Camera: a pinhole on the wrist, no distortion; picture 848 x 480 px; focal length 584.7 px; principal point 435.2 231.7 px. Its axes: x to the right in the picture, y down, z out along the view. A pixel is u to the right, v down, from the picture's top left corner.
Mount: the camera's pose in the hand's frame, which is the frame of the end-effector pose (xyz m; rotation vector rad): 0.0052 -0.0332 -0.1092 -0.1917 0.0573 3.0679
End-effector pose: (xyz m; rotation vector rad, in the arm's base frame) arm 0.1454 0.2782 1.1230 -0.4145 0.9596 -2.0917
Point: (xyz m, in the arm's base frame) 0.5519 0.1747 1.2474
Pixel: 600.5 39.0
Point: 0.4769 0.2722 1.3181
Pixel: 649.5 189.8
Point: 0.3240 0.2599 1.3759
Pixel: 522.9 344.8
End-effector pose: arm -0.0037 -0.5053 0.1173 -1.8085 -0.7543 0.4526
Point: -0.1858 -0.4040 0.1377
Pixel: 489.1 379.2
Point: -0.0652 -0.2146 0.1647
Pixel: 58.7 410.4
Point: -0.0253 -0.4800 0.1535
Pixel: 365.3 308.6
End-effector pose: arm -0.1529 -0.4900 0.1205 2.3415 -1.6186 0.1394
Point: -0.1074 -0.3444 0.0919
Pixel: outside the picture
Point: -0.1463 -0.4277 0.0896
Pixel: 668.1 265.8
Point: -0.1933 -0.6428 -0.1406
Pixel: 288.5 139.0
